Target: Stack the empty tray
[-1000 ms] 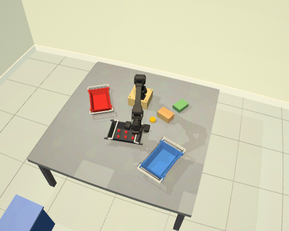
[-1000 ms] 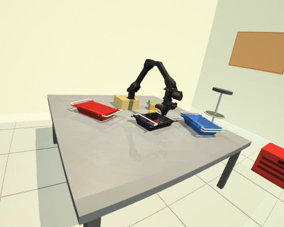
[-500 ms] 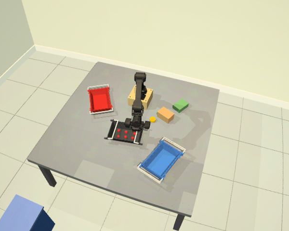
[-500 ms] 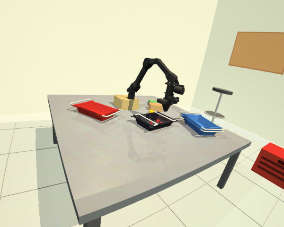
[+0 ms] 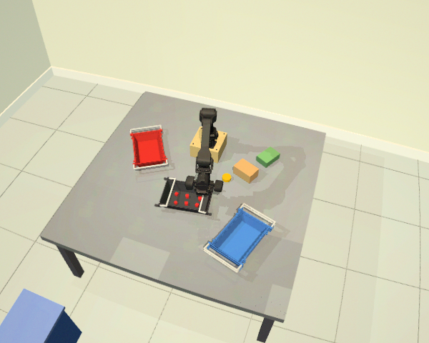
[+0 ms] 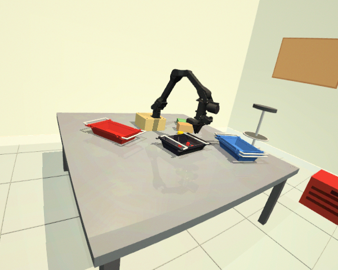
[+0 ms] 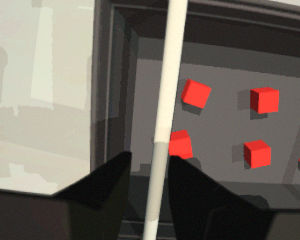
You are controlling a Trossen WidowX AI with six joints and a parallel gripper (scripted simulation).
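The red tray lies 45 cm to the right of my gripper tip, 24 cm behind it and 5 cm below it. The rest, counted from my gripper tip: orange block 29 cm behind, 15 cm to the left, 6 cm below; green block 45 cm behind, 24 cm to the left, 7 cm below; yellow disc 21 cm behind, 8 cm below, 5 cm to the left.
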